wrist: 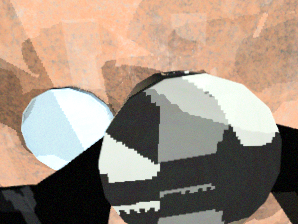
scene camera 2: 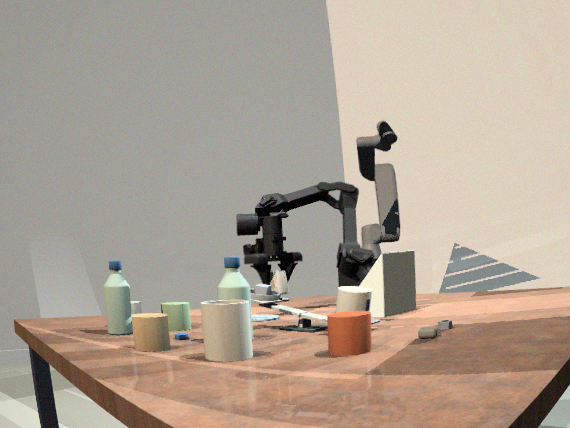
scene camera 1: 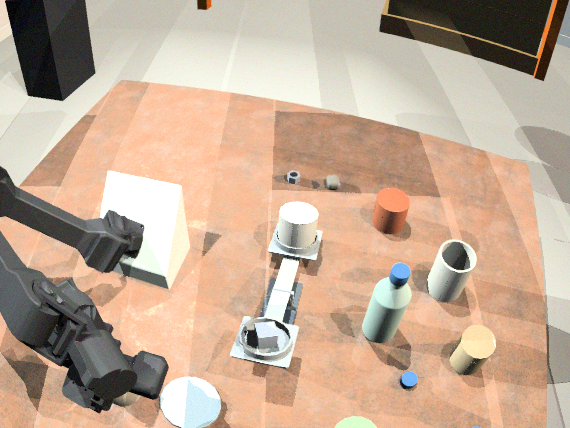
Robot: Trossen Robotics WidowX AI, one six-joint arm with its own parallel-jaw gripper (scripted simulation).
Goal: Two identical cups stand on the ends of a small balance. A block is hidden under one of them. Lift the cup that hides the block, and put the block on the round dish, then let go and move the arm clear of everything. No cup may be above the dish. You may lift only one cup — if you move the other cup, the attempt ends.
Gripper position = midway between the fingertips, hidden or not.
My gripper shows in the wrist view [175, 130], in scene camera 2 [275, 287] and in scene camera 1 [118, 382]. An orange cylinder shows in scene camera 2 and in scene camera 1; in the wrist view it is out of frame. The same spot on the orange cylinder: [scene camera 1: 391, 208] is [scene camera 2: 336, 313].
